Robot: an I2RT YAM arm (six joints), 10 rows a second.
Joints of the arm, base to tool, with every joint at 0 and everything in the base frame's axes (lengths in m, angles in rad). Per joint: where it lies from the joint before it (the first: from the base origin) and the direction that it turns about. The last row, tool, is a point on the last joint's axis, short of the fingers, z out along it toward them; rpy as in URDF.
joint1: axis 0 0 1 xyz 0 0 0.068
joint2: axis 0 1 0 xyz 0.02 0.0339 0.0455
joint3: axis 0 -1 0 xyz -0.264 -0.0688 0
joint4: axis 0 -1 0 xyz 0.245 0.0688 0.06
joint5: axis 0 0 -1 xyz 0.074 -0.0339 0.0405
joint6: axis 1 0 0 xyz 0.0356 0 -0.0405
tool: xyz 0 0 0 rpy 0 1.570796 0
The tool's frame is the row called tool.
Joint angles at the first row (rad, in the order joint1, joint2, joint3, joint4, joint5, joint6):
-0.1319 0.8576 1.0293 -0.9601 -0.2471 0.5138
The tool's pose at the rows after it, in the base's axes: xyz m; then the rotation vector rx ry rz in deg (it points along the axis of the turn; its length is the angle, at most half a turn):
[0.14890 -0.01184 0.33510 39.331 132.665 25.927]
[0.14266 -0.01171 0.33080 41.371 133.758 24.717]
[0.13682 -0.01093 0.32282 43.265 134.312 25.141]
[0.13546 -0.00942 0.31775 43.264 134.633 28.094]
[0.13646 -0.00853 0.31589 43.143 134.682 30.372]
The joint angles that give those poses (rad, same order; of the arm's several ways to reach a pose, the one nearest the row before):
-0.1320 0.8468 1.0293 -1.0047 -0.2225 0.5322
-0.1319 0.8285 1.0156 -1.0369 -0.2025 0.5446
-0.1319 0.8009 0.9803 -1.0462 -0.2025 0.5660
-0.1320 0.7885 0.9558 -1.0370 -0.2407 0.5783
-0.1319 0.7885 0.9465 -1.0262 -0.2699 0.5875

